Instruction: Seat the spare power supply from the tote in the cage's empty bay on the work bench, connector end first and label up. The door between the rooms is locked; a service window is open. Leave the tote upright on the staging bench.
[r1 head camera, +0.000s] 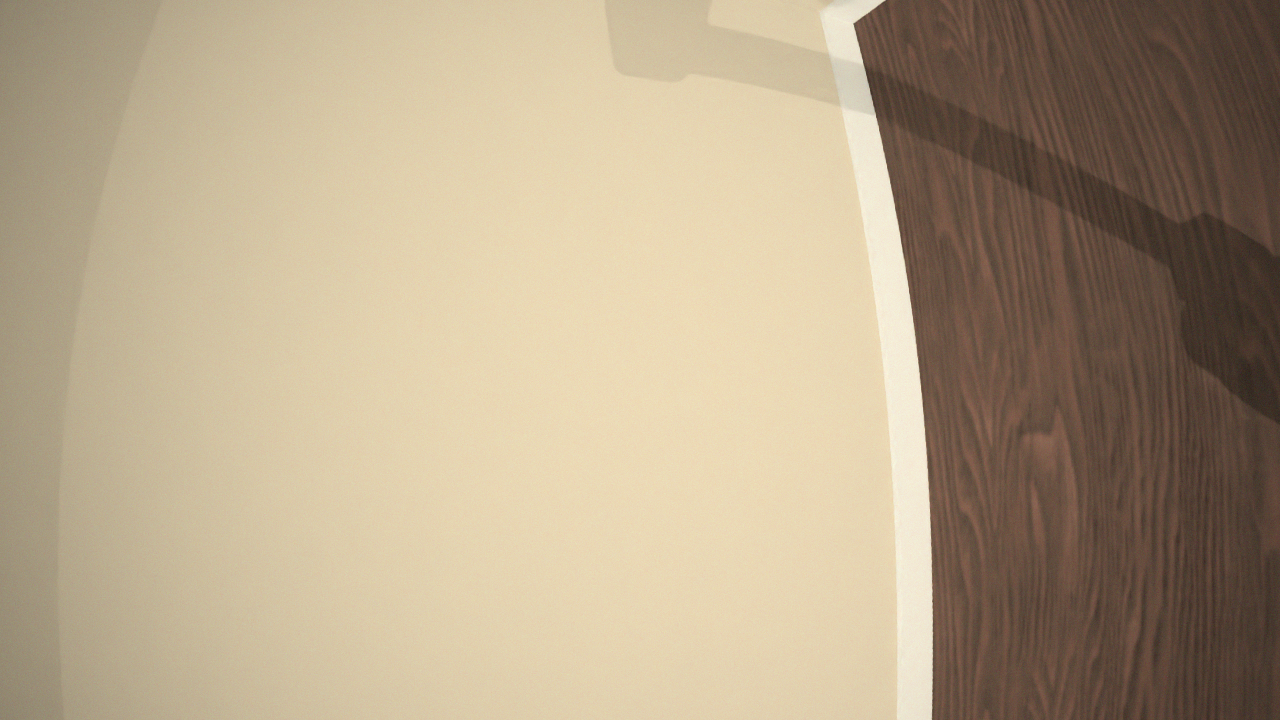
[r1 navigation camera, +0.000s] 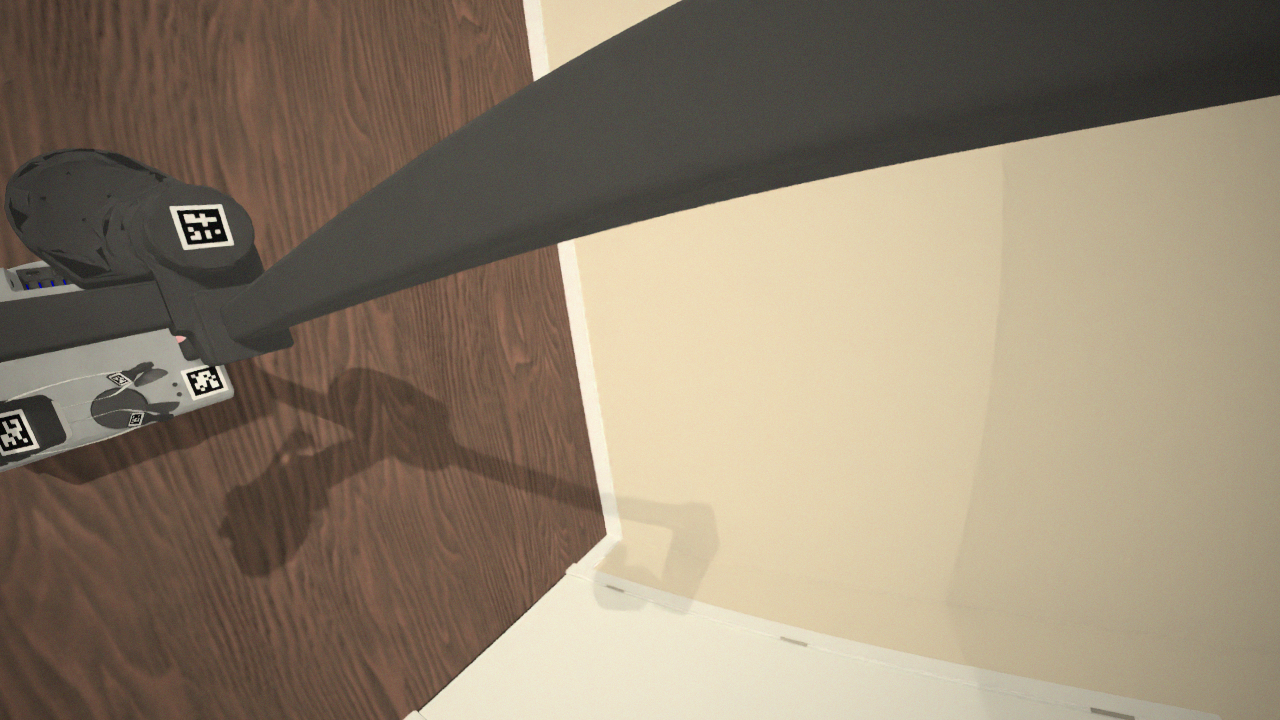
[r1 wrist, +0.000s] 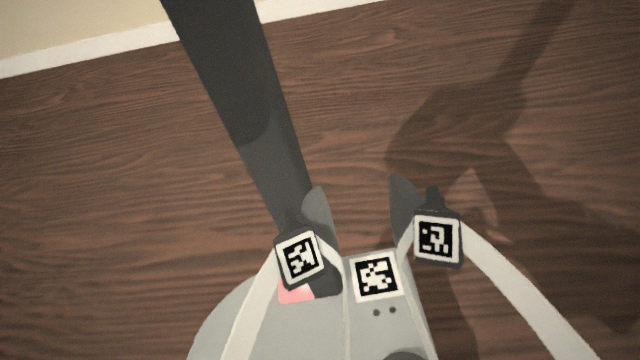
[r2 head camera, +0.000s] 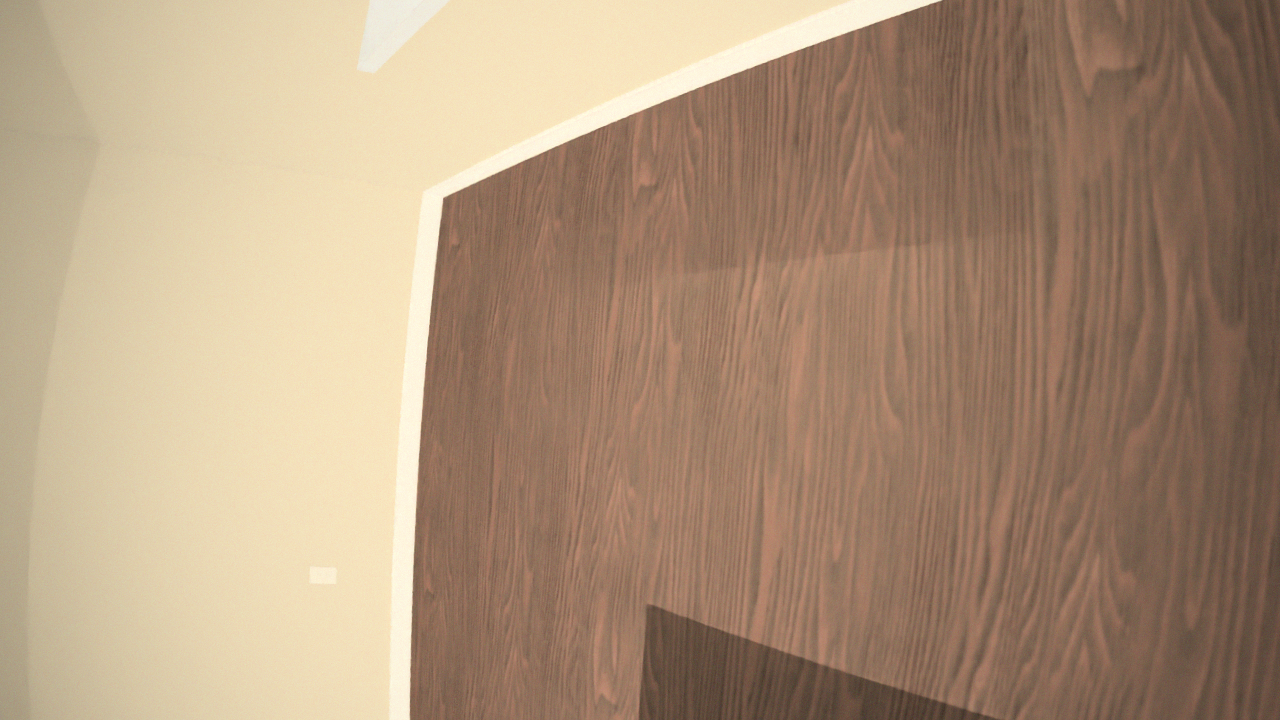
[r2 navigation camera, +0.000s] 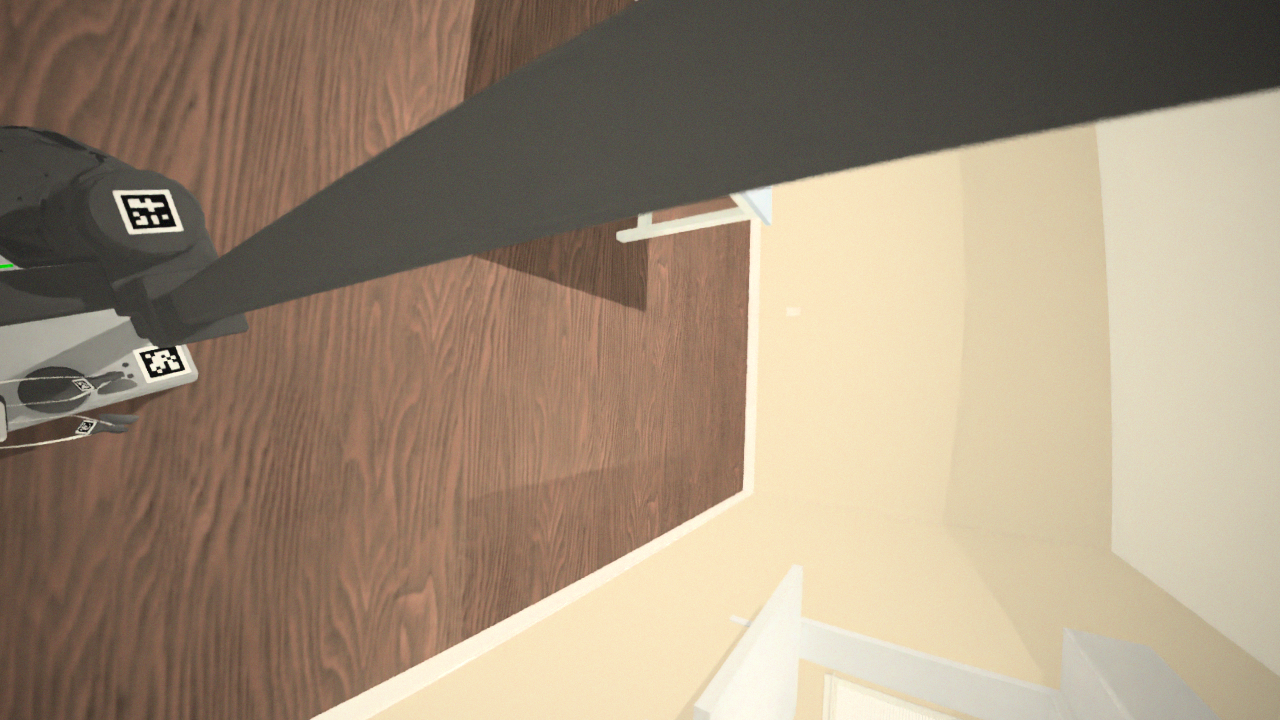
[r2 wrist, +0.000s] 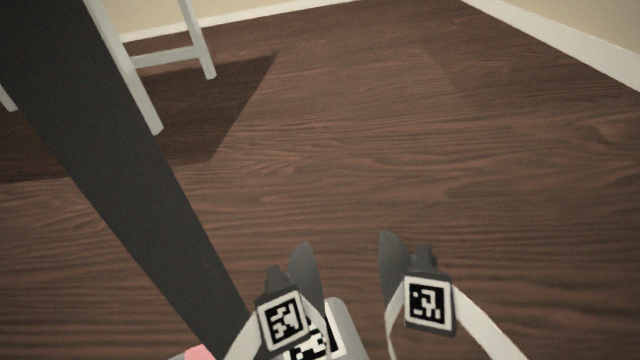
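r1's gripper (r1 navigation camera: 152, 394) (r1 wrist: 361, 215) is open, its two fingertips apart above the wood floor beside its own base. r2's gripper (r2 navigation camera: 119, 402) (r2 wrist: 348, 265) is also open, its fingertips apart above the floor by its base. Part of the service window's white frame (r2 navigation camera: 930, 660) shows at the lower right of the r2 navigation view. White legs (r2 navigation camera: 684, 225) (r2 wrist: 141, 95) of a bench or table stand near the wall; which bench they belong to I cannot tell. The white door (r1 navigation camera: 554, 658) shows at the bottom of the r1 navigation view. The power supply, tote and cage do not show.
r1's dark mast (r1 navigation camera: 501, 188) (r1 wrist: 240, 90) rises from its base near a beige wall (r1 head camera: 492, 358) with a white skirting (r1 head camera: 895, 376). r2's dark mast (r2 navigation camera: 501, 161) (r2 wrist: 115, 165) stands on wood floor (r2 head camera: 760, 402), which meets two beige walls at a corner.
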